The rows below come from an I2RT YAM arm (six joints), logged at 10 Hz.
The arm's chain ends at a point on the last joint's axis. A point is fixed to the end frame.
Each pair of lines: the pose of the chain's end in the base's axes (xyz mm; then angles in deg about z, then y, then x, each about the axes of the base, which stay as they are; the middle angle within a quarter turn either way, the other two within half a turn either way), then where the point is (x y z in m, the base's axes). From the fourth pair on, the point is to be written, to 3 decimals.
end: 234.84, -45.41, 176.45, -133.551, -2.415, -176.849
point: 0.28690 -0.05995 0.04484
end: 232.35, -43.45, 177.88, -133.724, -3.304, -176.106
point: 0.28245 -0.05606 0.04531
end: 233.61, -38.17, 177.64, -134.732, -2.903, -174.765
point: 0.28500 -0.04669 0.04524
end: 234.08, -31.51, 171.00, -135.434, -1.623, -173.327
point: 0.289 -0.036 0.040
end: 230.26, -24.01, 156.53, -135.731, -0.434, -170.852
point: 0.288 -0.023 0.026
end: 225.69, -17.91, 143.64, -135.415, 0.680, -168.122
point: 0.285 -0.011 0.015
